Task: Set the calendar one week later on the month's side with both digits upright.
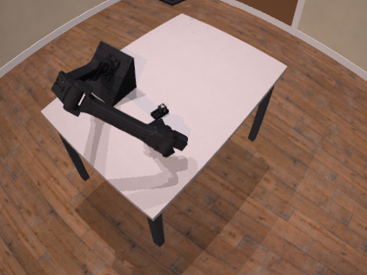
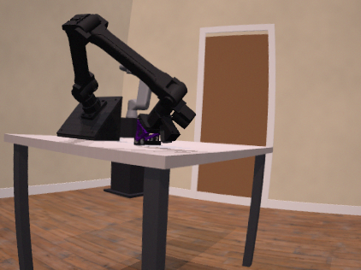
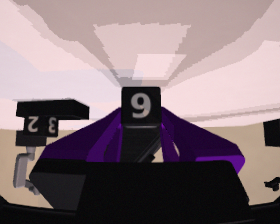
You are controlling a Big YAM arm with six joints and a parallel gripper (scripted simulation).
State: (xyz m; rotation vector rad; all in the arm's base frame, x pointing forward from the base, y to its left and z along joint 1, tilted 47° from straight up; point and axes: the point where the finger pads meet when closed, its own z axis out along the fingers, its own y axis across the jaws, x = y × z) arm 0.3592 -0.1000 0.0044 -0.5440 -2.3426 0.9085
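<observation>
Now: the black date cube 1 cm below my hand and 1 cm behind it. Round my hand: black tray 11 cm to the left, 4 cm behind, 2 cm below.
</observation>
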